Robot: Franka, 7 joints.
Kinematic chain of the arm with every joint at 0, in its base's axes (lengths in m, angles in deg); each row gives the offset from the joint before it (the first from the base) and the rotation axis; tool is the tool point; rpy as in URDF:
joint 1: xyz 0 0 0.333 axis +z
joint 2: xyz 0 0 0 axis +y
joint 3: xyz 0 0 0.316 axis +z
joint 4: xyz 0.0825 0 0 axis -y
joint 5: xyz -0.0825 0 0.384 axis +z
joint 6: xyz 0 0 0 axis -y
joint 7: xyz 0.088 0 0 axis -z
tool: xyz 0 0 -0.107 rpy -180 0 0
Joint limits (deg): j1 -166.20..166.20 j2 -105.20..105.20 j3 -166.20..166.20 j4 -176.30..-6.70 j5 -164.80..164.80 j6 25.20..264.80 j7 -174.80..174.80
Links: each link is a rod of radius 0.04 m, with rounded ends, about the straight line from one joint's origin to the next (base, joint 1, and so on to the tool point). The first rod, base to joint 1, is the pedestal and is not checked.
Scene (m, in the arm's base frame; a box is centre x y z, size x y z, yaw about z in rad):
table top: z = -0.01
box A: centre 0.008 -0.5 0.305 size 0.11 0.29 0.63 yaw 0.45
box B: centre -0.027 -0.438 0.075 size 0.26 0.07 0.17 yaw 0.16
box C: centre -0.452 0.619 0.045 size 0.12 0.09 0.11 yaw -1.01
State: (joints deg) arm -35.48 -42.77 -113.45 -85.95 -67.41 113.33 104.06
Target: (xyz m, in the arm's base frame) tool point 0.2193 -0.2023 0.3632
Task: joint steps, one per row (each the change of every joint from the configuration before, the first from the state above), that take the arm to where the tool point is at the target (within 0.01 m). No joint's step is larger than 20 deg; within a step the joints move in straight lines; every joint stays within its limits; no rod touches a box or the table.
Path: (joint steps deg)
1: -3.69 -12.49 1.60 -17.37 -6.45 -17.63 14.15
2: -3.70 -12.48 1.60 -17.37 -6.45 -17.62 14.15
3: -3.69 -12.49 1.59 -17.37 -6.45 -17.63 14.14
4: -3.69 -12.48 1.60 -17.37 -6.45 -17.62 14.15
5: -3.70 -12.49 1.60 -17.37 -6.45 -17.63 14.15
6: 14.73 0.00 10.43 -0.70 3.23 17.20 -6.82
7: 14.73 0.00 10.44 -0.70 3.23 17.19 -6.82
8: 14.72 0.00 10.44 -0.70 3.22 17.20 -6.82
9: 14.73 0.00 10.43 -0.70 3.23 17.19 -6.83
10: 14.72 0.00 10.44 -0.70 3.23 17.20 -6.82
11: -5.92 16.37 -3.09 4.54 16.27 2.91 -18.31
12: -5.93 16.36 -3.09 4.54 16.28 2.91 -18.32

